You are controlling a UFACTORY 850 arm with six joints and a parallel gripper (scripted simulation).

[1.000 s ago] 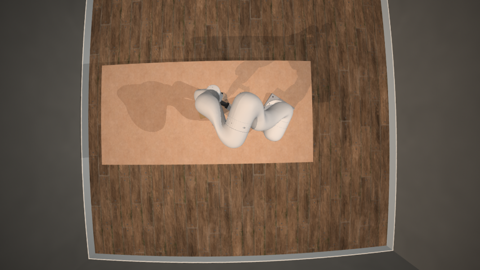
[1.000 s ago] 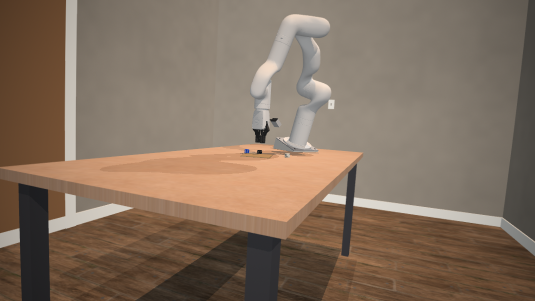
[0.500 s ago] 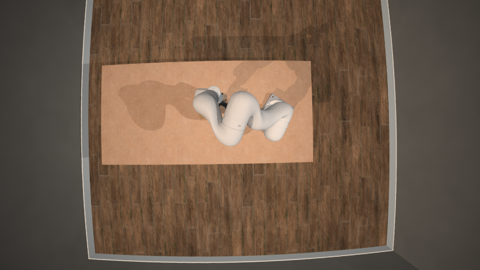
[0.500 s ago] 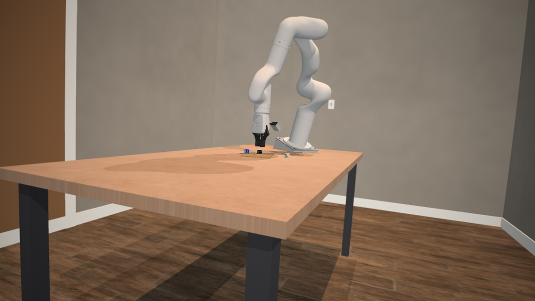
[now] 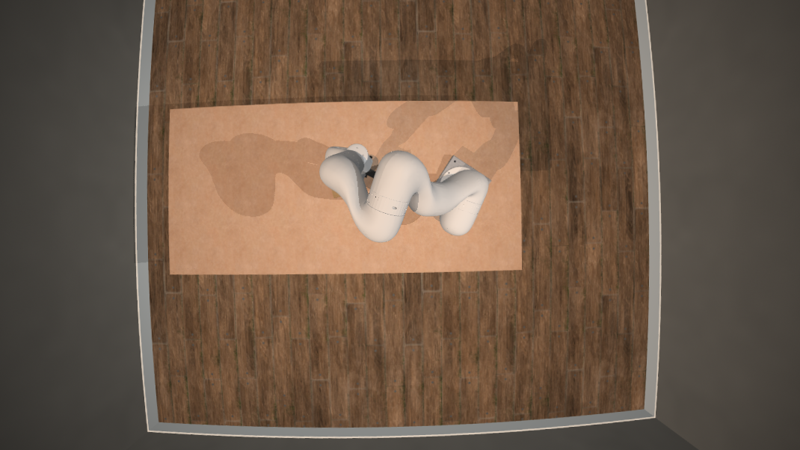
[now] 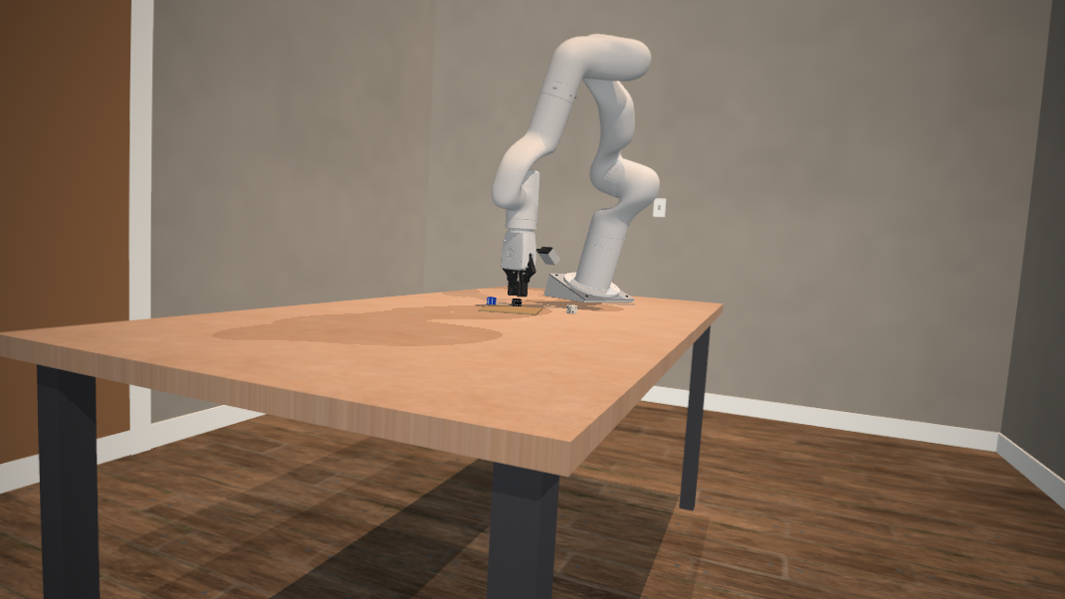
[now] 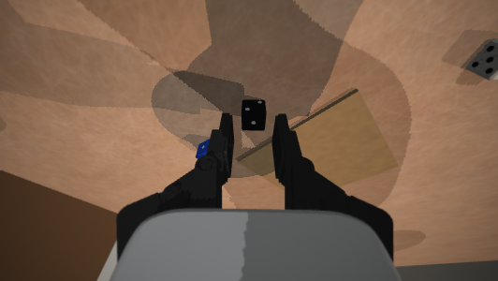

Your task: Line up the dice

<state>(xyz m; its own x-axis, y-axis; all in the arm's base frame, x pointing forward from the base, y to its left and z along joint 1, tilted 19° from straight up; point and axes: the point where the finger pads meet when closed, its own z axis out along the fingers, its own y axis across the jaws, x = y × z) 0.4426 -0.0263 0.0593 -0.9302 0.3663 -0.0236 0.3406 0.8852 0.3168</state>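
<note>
Right now my hand is 40 mm above the black die. Also, from my hand: blue die 60 mm to the right, 40 mm below, 30 mm ahead; white die 170 mm to the left, 40 mm below, 10 mm ahead; mat 100 mm ahead, 50 mm to the left, 50 mm below.
</note>
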